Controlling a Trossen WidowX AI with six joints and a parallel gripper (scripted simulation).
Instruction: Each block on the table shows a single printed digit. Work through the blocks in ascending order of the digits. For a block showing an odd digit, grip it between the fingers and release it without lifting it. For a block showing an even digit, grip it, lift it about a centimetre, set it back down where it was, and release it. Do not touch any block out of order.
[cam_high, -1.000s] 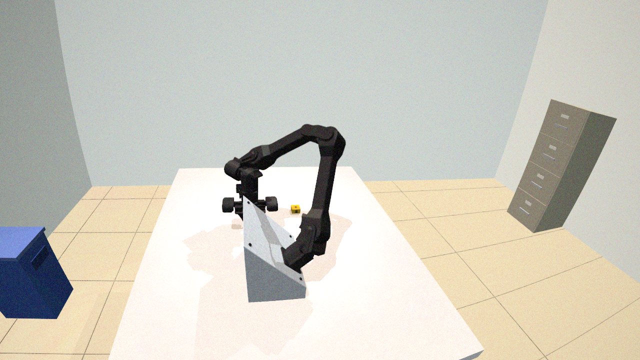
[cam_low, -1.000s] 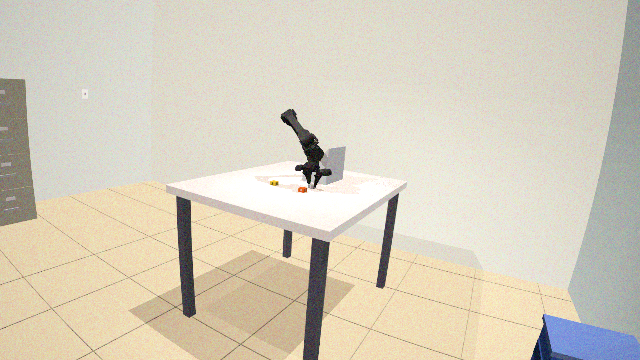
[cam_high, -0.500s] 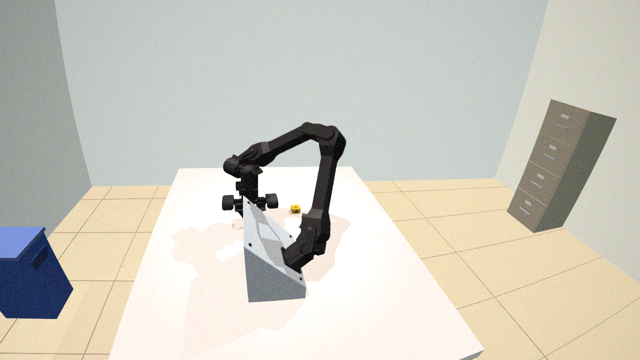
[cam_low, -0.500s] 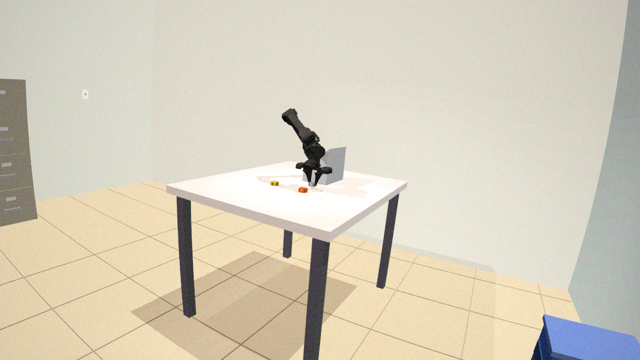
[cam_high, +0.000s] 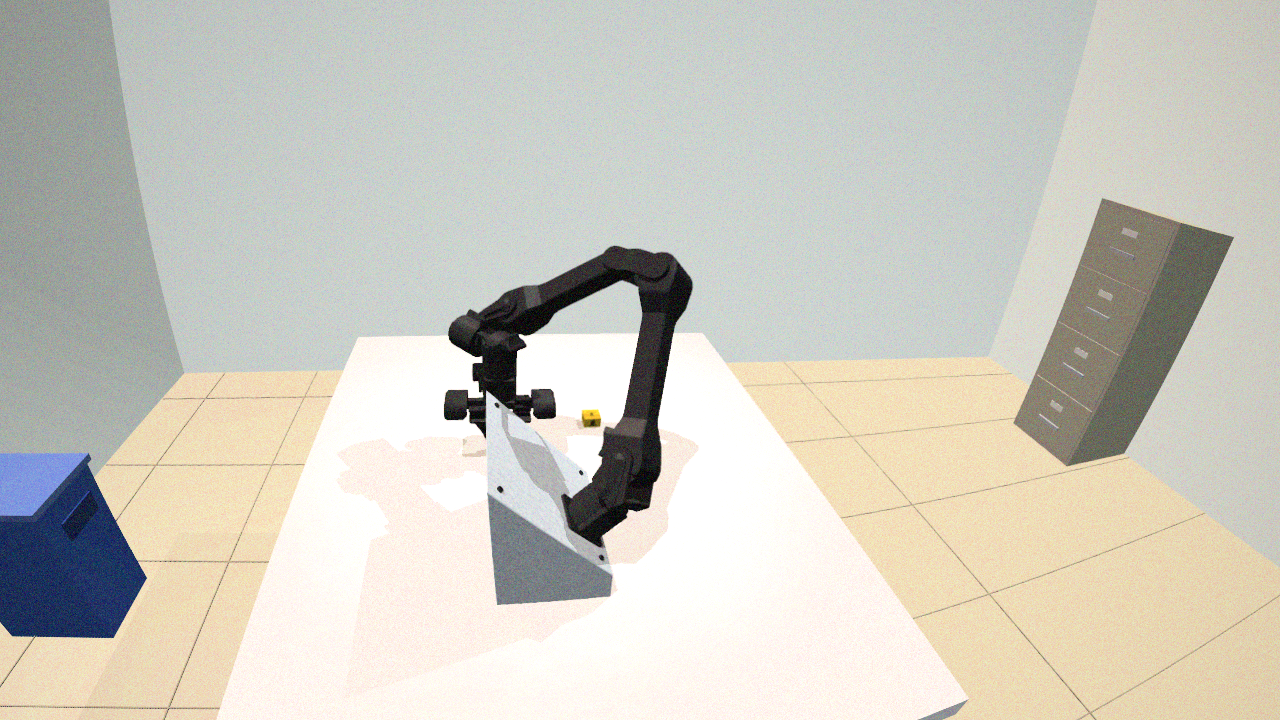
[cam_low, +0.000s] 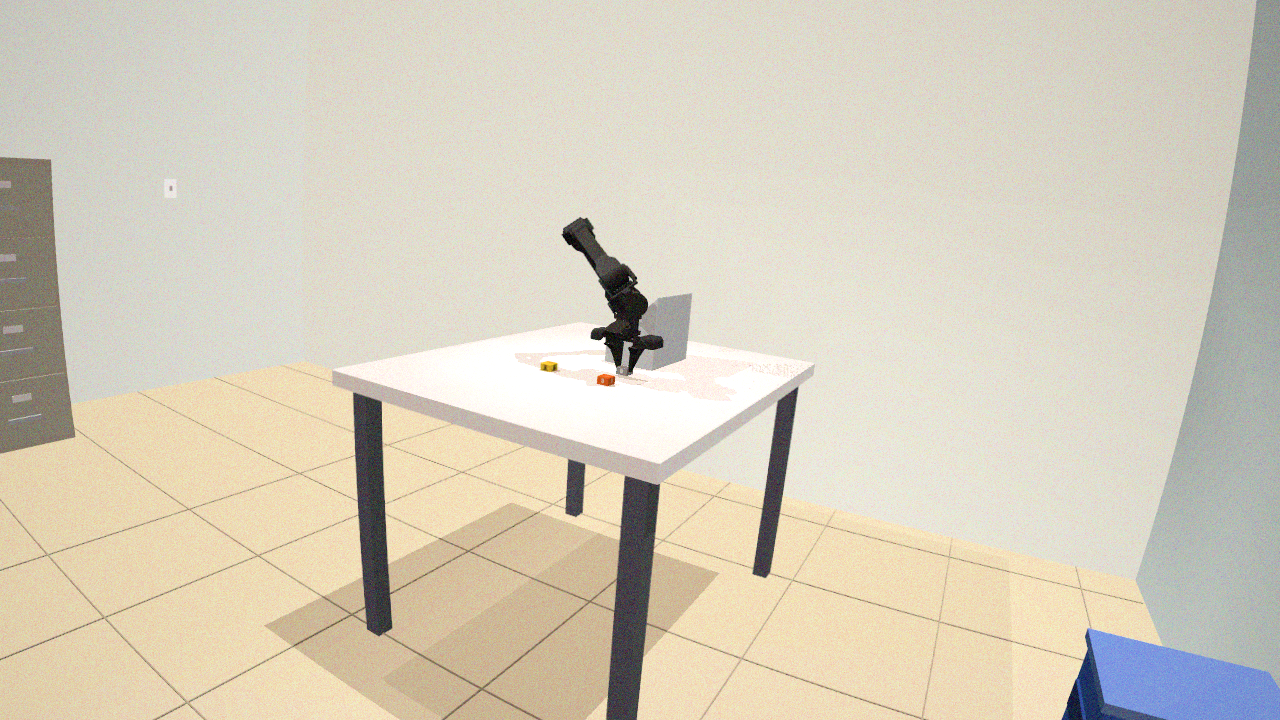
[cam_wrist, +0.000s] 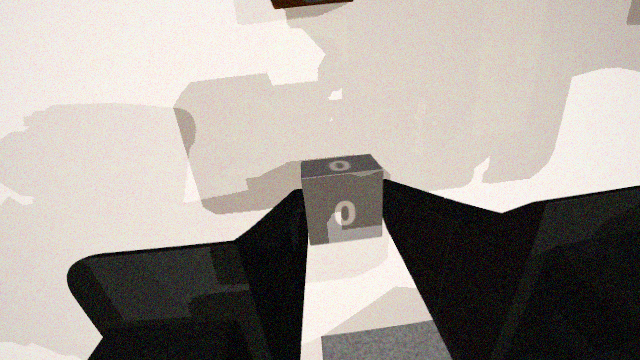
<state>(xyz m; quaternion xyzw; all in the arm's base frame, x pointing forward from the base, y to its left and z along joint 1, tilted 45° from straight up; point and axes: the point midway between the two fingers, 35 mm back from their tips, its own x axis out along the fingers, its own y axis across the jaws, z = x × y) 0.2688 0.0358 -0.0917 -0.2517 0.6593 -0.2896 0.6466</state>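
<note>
The orange block is 9 cm ahead of my gripper tip and 1 cm below it. Also, from my gripper tip: grey block (right at my gripper tip); yellow block (8 cm ahead, 18 cm to the right, 1 cm below).
</note>
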